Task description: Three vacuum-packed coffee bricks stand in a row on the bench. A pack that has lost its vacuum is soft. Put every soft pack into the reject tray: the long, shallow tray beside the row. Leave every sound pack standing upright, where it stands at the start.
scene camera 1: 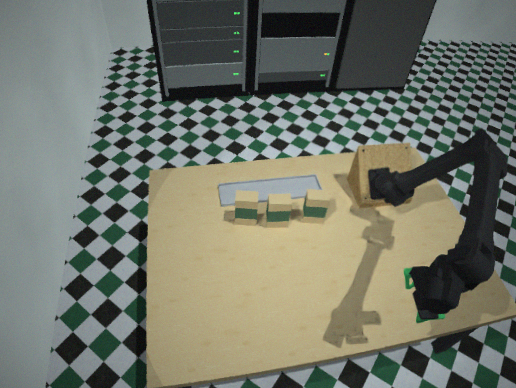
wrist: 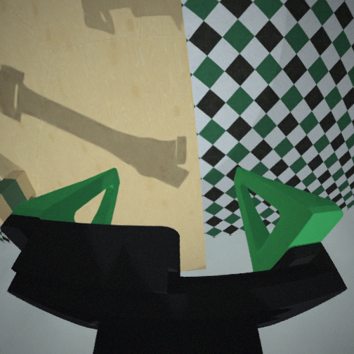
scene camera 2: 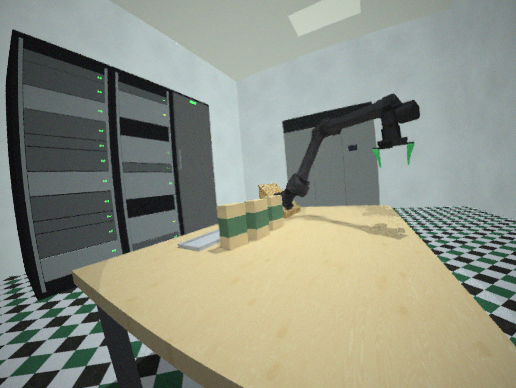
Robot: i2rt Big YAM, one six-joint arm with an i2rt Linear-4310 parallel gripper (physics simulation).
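Places are measured from the arm's base along level axes (x ahead, y left, z up), in millimetres.
Pixels of known places: gripper, fingertip midpoint: (scene camera 1: 413, 304) (scene camera 2: 394, 166); arm's base at its link origin: (scene camera 1: 379, 183) (scene camera 2: 282, 201).
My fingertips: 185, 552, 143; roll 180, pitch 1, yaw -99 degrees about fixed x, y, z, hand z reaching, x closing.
Ahead of a thing's pixels: the offset from my fingertips to its top centre, as dx, dy, dz. Level surfaces: height alone.
Three tan coffee bricks with green bands stand upright in a row: a left pack (scene camera 1: 246, 213) (scene camera 2: 233, 226), a middle pack @(+248, -472, -145) (scene camera 1: 279, 215) (scene camera 2: 257, 220) and a right pack @(+105, -483, -85) (scene camera 1: 315, 210) (scene camera 2: 275, 215). Their looks do not show which is soft. The long, shallow, grey-blue reject tray @(+234, -646, -212) (scene camera 1: 272, 185) (scene camera 2: 199, 242) lies just behind the row. My gripper (scene camera 1: 420, 298) (scene camera 2: 394, 164) (wrist: 176, 173) is open and empty, fingers down, high above the bench's near right part, well away from the packs. Part of one pack (wrist: 15, 189) shows at the wrist view's left edge; I cannot tell which.
A wooden box-like block (scene camera 1: 356, 177) (scene camera 2: 270, 190) stands at the arm's base, right of the row. The bench @(dz -226) (scene camera 1: 225, 290) (scene camera 2: 300, 300) (wrist: 75, 65) has its near edge below the gripper. Server racks (scene camera 1: 251, 50) (scene camera 2: 112, 150) stand on the floor behind the bench.
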